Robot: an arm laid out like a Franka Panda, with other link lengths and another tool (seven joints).
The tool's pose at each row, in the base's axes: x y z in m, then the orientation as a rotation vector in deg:
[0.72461, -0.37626, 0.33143, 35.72, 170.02, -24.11]
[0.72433, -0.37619, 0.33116, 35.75, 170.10, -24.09]
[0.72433, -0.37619, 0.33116, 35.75, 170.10, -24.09]
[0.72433, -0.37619, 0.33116, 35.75, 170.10, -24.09]
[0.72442, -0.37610, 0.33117, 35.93, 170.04, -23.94]
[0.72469, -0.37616, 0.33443, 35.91, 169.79, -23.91]
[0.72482, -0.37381, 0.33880, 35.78, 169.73, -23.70]
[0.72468, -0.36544, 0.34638, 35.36, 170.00, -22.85]
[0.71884, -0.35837, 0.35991, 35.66, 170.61, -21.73]
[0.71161, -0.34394, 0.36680, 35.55, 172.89, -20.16]
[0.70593, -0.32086, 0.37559, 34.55, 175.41, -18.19]
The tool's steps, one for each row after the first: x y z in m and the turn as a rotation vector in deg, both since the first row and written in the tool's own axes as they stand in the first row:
[0.00032, 0.00002, 0.00023, 0.00, 0.08, 0.00]
[0.00032, 0.00002, 0.00023, 0.00, 0.08, 0.00]
[0.00032, 0.00002, 0.00023, 0.00, 0.08, 0.00]
[0.00027, 0.00013, 0.00020, -0.10, 0.08, 0.13]
[-0.00044, -0.00063, -0.00290, -0.14, -0.16, 0.18]
[-0.00024, 0.00040, -0.00776, -0.30, -0.25, 0.13]
[0.00208, 0.00581, -0.01739, -0.86, -0.11, -0.16]
[0.00832, 0.00628, -0.03249, -1.51, 0.56, -0.09]
[0.01954, 0.01432, -0.04333, -2.28, 2.71, -0.68]
[0.03240, 0.03012, -0.05841, -3.31, 4.87, -1.85]

